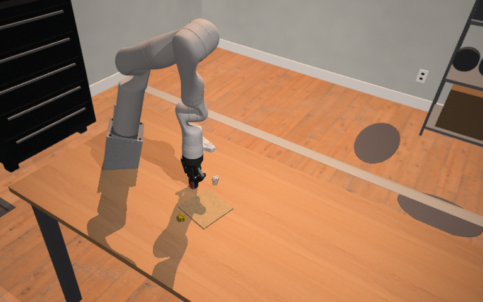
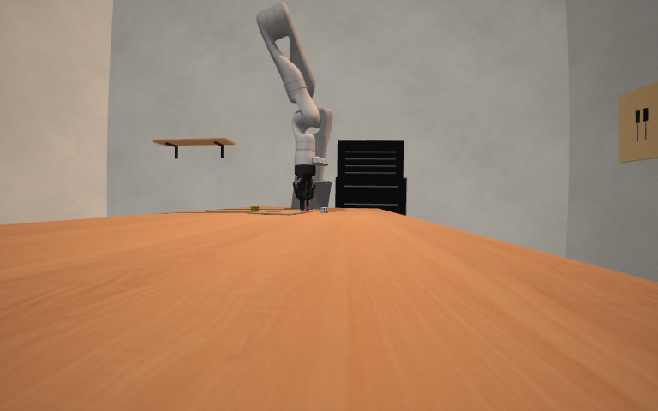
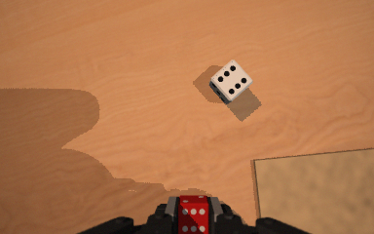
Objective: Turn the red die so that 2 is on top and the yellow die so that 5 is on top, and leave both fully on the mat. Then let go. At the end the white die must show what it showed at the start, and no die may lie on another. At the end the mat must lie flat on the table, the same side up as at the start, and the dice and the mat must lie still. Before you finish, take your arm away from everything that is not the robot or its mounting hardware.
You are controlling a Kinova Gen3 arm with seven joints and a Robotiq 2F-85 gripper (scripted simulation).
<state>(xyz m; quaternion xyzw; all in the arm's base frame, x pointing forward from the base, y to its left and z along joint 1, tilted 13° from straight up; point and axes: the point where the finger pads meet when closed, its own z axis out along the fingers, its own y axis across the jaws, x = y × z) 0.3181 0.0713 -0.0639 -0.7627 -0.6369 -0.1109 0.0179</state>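
Now: the red die 10 mm below my hand. Round my hand: white die (40 mm ahead, 80 mm to the left, 10 mm below); then yellow die (90 mm ahead, 140 mm to the right, 10 mm below); then tan mat (110 mm ahead, 50 mm to the right, 20 mm below).
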